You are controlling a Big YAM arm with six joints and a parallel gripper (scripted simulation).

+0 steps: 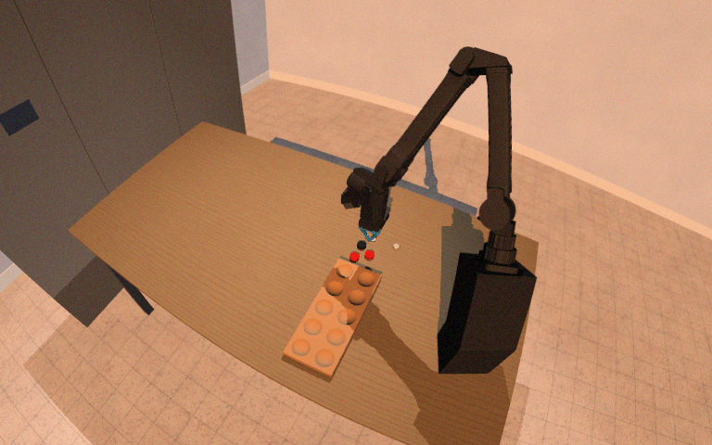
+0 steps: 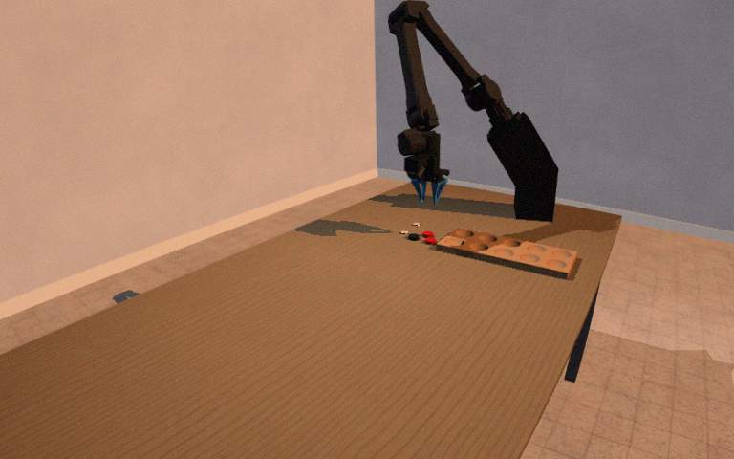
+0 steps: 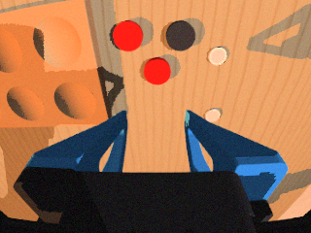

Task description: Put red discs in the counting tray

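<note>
Right now my hand is 110 mm above the black disc, 40 mm to the left of it and 30 mm short of it. The rest, counted from my hand: orange counting tray (250 mm to the left, 100 mm below, 60 mm ahead).
</note>
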